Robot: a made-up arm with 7 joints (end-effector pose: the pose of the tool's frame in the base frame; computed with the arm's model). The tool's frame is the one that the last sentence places.
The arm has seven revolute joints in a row. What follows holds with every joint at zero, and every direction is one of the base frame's. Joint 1 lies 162.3 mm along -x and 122.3 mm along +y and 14 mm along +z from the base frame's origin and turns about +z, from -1.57 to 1.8 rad. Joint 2 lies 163.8 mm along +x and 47.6 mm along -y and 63 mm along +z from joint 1 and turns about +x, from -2.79 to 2.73 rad. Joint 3 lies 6.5 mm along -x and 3 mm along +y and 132.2 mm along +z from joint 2 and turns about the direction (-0.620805, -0.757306, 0.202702), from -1.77 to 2.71 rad. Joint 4 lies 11.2 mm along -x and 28.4 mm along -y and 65.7 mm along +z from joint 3 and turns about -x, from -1.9 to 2.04 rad. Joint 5 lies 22.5 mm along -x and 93.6 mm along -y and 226.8 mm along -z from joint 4 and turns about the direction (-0.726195, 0.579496, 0.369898), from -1.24 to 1.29 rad. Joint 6 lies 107.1 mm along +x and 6.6 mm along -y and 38.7 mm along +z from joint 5 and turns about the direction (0.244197, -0.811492, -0.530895), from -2.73 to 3.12 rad. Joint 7 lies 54.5 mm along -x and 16.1 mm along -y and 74 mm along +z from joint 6 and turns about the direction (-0.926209, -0.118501, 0.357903), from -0.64 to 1.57 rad. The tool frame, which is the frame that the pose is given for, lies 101.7 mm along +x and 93.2 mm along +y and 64.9 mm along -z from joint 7; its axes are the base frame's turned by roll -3.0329, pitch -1.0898 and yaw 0.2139 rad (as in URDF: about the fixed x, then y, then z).
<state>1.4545 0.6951 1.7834 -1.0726 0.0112 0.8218 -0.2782</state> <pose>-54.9 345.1 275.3 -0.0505 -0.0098 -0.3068 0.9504</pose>
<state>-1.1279 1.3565 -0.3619 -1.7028 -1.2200 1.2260 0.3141</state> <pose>-129.4 -16.0 224.7 0.3177 0.6575 0.5412 0.4170</pose>
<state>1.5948 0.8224 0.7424 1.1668 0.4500 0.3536 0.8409</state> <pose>270.1 385.1 135.8 0.1067 0.6646 0.6871 0.2737</pose>
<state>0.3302 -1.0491 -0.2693 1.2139 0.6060 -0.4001 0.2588</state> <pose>73.8 40.3 355.5 0.3719 0.3687 -0.3226 0.7885</pose>
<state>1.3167 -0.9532 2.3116 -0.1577 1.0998 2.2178 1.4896</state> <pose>-351.6 436.8 236.7 0.8271 0.2694 -0.4449 0.2132</pose>
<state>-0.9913 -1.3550 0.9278 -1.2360 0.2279 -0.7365 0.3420</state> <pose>-16.9 -65.9 -84.4 0.8977 0.3788 -0.1762 0.1399</pose>
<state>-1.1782 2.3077 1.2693 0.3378 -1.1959 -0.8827 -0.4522</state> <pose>-306.6 -84.1 -187.5 0.1587 0.4554 -0.8748 0.0466</pose>
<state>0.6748 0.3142 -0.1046 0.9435 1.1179 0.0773 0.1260</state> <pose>194.2 -6.8 -36.9 0.5753 0.7443 0.0749 0.3309</pose>
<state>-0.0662 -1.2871 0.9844 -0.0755 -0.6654 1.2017 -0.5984</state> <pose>9.8 259.3 300.2 -0.2235 -0.4411 -0.7668 0.4093</pose>
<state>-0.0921 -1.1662 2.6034 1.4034 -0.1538 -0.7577 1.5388</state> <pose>-316.8 286.9 125.5 -0.5817 -0.3408 -0.0733 0.7349</pose>
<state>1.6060 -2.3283 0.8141 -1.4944 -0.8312 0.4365 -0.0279</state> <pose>-168.7 392.3 2.1 -0.2273 -0.7483 -0.4395 0.4419</pose>
